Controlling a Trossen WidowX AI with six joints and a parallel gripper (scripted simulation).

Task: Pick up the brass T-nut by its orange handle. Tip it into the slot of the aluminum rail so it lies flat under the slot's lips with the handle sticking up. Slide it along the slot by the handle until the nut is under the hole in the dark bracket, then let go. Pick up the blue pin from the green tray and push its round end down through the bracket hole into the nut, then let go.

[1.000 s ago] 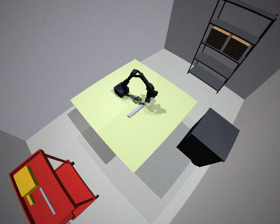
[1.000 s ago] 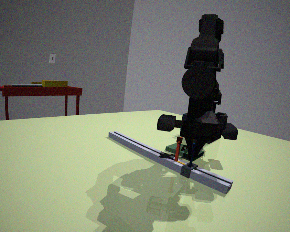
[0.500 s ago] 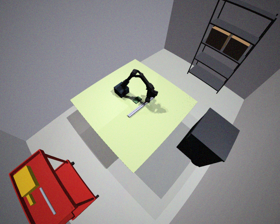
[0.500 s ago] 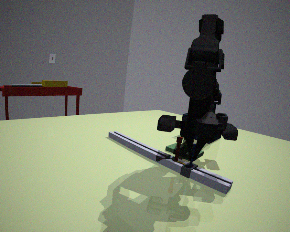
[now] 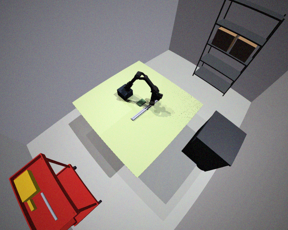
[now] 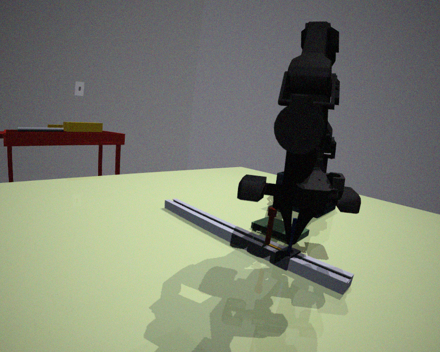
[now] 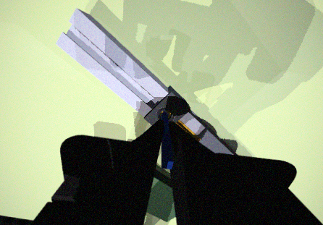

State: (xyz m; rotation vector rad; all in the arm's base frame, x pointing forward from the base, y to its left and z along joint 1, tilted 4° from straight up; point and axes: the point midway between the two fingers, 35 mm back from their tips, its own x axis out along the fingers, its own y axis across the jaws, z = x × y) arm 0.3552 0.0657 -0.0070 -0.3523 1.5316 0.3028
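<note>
My gripper tip is now right at the blue pin. From my gripper tip the other things lie so: green tray 130 mm behind, 50 mm to the right, 30 mm below; brass T-nut 20 mm to the right, 10 mm above.
</note>
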